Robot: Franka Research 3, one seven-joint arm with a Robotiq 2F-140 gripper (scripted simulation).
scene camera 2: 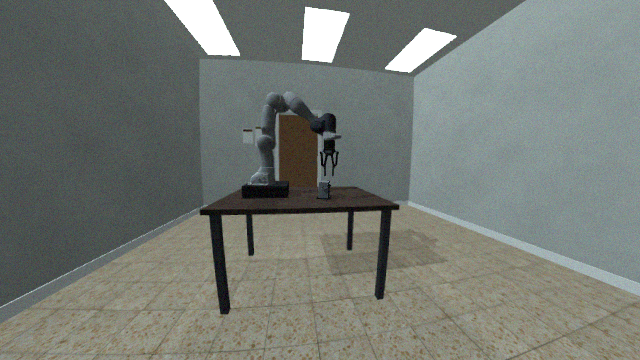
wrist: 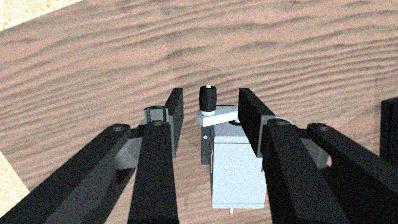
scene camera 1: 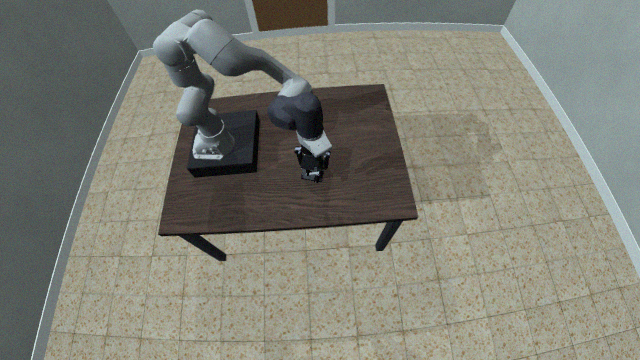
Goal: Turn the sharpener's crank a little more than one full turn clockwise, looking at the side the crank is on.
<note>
In view: my gripper (wrist: 210, 103) and a sharpener (wrist: 236, 181).
</note>
